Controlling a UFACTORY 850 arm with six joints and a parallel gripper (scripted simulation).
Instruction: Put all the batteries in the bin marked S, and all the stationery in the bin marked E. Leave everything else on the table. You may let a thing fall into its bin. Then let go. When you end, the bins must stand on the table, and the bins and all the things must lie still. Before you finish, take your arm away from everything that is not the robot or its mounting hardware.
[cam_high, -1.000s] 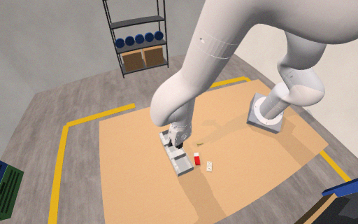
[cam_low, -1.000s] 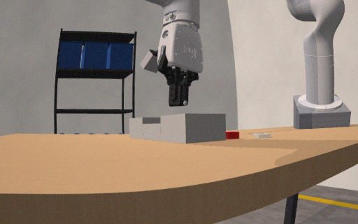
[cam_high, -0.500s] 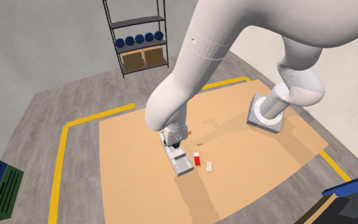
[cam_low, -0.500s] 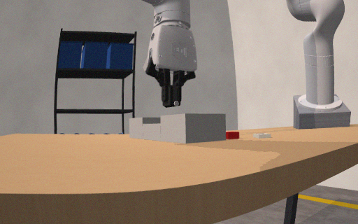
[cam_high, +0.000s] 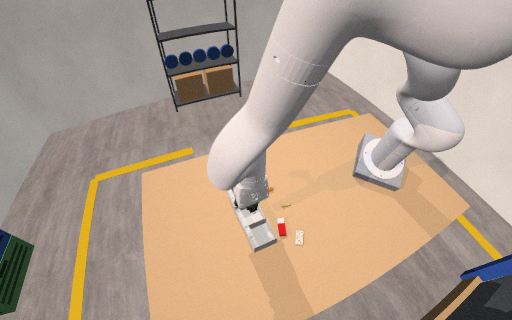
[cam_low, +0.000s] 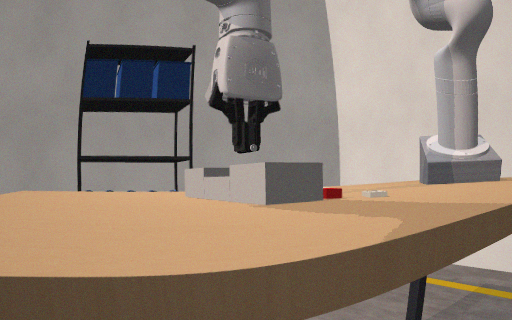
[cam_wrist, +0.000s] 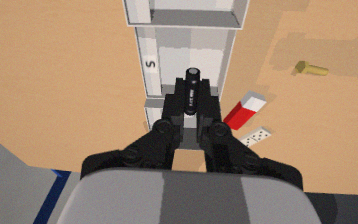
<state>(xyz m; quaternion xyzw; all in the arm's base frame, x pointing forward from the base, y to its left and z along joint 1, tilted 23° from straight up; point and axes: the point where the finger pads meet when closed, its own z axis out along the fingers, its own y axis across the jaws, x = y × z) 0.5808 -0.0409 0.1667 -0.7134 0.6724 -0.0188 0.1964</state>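
The bin lies 7 cm below my hand and 1 cm ahead of it. Round my hand: black battery: 2 cm below; eraser: 9 cm behind, 8 cm below, 7 cm to the left; orange battery: 9 cm to the right, 9 cm behind, 8 cm below.
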